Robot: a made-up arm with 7 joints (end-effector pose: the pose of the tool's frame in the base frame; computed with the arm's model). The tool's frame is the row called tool.
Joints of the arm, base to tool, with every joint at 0 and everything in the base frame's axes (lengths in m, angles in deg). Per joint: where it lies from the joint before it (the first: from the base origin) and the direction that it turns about. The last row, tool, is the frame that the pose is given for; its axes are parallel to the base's.
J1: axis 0 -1 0 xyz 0 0.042 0
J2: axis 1 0 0 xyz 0 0.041 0
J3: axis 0 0 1 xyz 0 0 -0.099
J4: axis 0 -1 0 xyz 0 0 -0.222
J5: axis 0 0 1 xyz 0 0 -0.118
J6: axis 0 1 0 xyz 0 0 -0.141
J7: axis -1 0 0 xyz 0 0 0
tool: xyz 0 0 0
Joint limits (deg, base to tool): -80..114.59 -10..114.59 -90..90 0..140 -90..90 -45..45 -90..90
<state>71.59 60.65 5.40 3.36 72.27 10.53 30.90</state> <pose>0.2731 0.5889 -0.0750 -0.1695 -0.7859 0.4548 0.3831</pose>
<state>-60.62 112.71 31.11 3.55 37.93 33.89 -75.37</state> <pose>0.2083 0.6144 0.1015 0.9891 0.0782 0.0938 0.0821</pose>
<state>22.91 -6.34 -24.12 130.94 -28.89 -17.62 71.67</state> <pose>0.2196 -0.0132 -0.0609 0.0002 -0.7244 -0.6882 0.0397</pose>
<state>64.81 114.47 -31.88 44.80 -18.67 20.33 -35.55</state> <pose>-0.0439 0.5824 0.1919 0.9720 -0.0437 0.0852 0.2145</pose>
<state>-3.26 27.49 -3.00 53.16 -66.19 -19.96 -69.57</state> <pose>0.1824 0.2932 -0.4386 0.5789 -0.6539 -0.3407 0.3481</pose>
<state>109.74 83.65 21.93 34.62 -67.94 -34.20 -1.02</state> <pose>-0.0419 0.6199 0.1300 0.8455 -0.4599 0.1281 0.2391</pose>
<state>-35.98 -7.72 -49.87 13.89 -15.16 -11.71 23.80</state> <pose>-0.2971 -0.0410 -0.4774 -0.4646 0.1180 -0.4273 0.7666</pose>
